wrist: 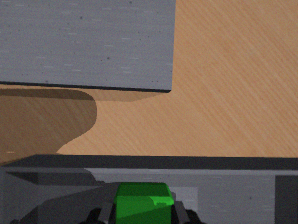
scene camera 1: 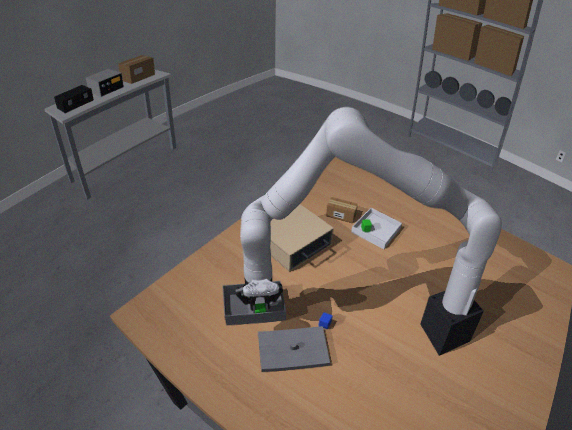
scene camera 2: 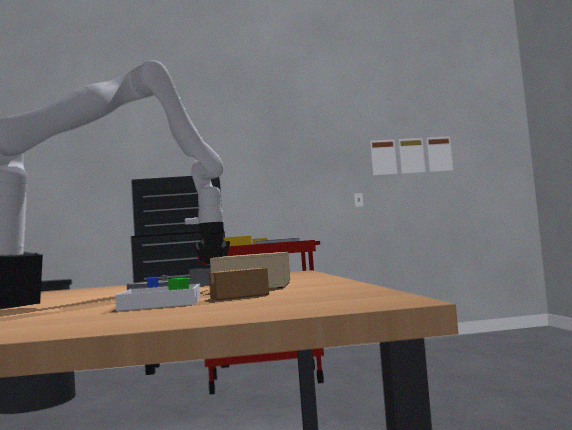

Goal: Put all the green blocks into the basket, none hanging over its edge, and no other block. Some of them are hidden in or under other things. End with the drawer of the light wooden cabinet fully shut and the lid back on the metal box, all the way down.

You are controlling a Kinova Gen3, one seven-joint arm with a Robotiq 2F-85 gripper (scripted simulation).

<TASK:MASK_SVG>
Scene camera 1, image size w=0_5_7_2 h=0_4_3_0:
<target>white basket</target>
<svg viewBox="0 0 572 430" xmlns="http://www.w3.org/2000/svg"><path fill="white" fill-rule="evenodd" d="M370 208L352 226L351 233L385 249L401 229L402 223ZM362 220L371 220L372 227L370 232L362 231Z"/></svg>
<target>light wooden cabinet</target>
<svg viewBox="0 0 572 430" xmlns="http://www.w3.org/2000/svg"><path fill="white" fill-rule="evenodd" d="M301 204L282 220L272 219L271 257L288 271L293 270L307 261L307 258L310 259L311 256L313 257L314 254L316 255L316 253L321 252L322 249L324 250L325 247L327 248L328 245L332 244L334 228Z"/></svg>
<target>grey lid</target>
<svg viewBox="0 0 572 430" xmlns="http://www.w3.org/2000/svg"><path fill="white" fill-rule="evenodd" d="M323 326L258 332L261 372L329 366L330 360Z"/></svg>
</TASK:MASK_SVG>
